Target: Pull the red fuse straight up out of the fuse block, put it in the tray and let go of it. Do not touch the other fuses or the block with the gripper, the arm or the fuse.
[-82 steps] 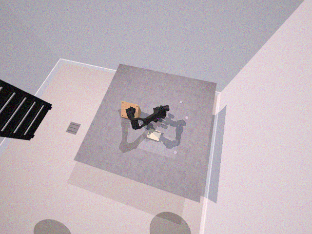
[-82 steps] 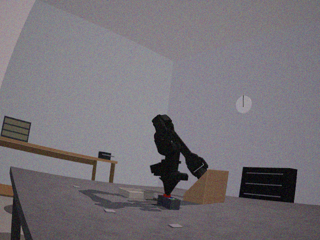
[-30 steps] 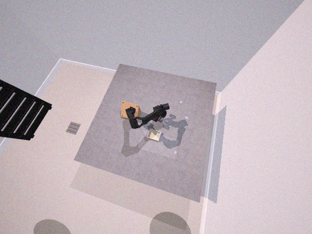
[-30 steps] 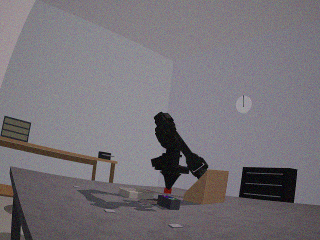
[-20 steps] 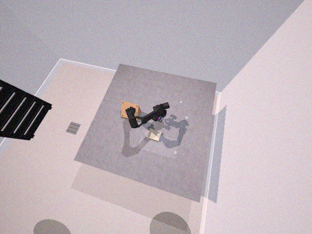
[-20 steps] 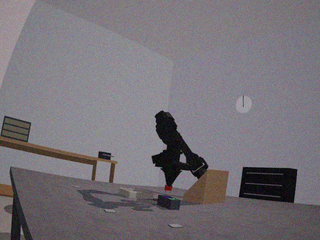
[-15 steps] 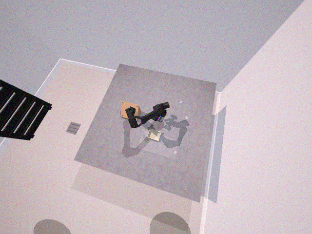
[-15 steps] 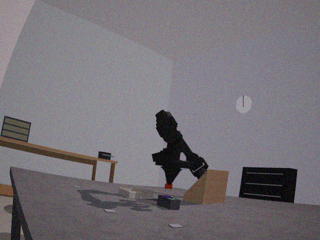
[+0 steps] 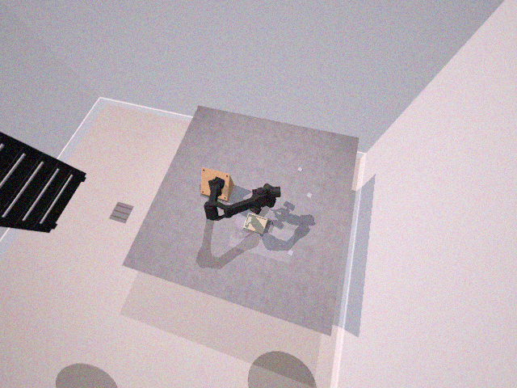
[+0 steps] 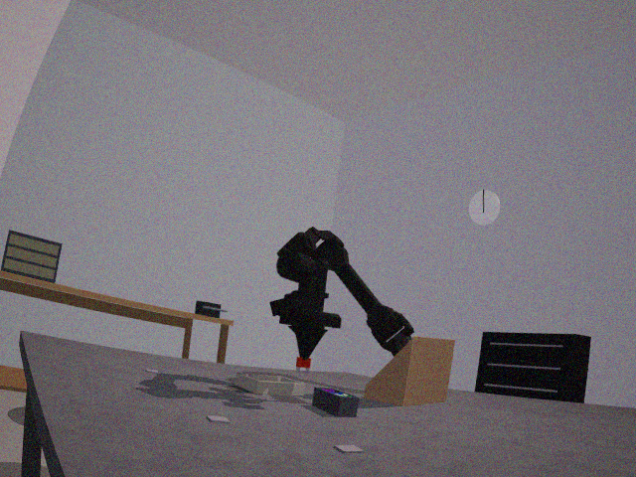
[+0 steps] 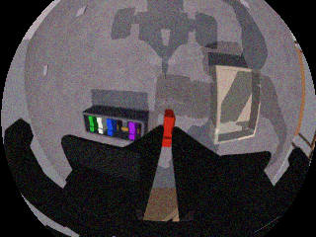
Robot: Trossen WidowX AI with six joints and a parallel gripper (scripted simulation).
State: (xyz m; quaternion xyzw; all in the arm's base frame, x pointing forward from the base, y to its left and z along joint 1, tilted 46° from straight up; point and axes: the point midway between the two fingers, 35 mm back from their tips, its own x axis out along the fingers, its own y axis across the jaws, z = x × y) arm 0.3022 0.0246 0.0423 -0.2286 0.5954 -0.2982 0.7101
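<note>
My gripper tip is 130 mm to the left of the pale tray and 90 mm above it. The rest, counted from my gripper tip: blue fuse: 20 mm behind, 90 mm to the left, 70 mm below; purple fuse: 30 mm behind, 50 mm to the left, 70 mm below; red fuse: 10 mm below.
</note>
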